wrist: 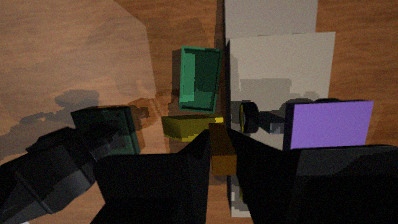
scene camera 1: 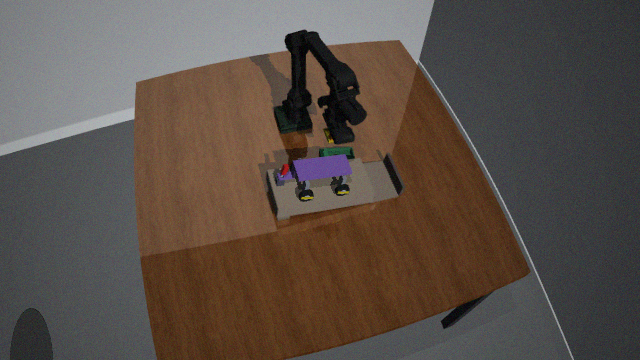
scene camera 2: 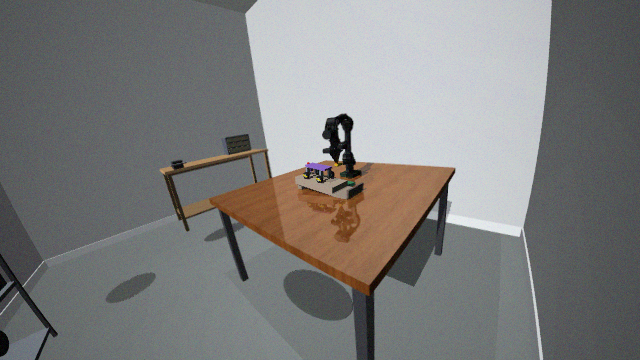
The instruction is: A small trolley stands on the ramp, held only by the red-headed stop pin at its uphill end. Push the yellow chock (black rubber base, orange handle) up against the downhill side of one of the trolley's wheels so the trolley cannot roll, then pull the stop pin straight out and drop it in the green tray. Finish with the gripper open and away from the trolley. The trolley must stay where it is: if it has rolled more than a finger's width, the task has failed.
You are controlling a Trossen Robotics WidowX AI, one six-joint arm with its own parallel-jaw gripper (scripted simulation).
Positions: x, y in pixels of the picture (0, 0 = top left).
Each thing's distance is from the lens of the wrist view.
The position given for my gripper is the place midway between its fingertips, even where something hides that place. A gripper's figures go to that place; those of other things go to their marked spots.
my gripper (wrist: 217, 133): 0.11 m
purple-topped trolley (wrist: 327, 122): 0.16 m
green tray (wrist: 200, 69): 0.25 m
grey ramp (wrist: 273, 70): 0.22 m
The marked spots on the grey ramp and the purple-topped trolley are 0.10 m apart.
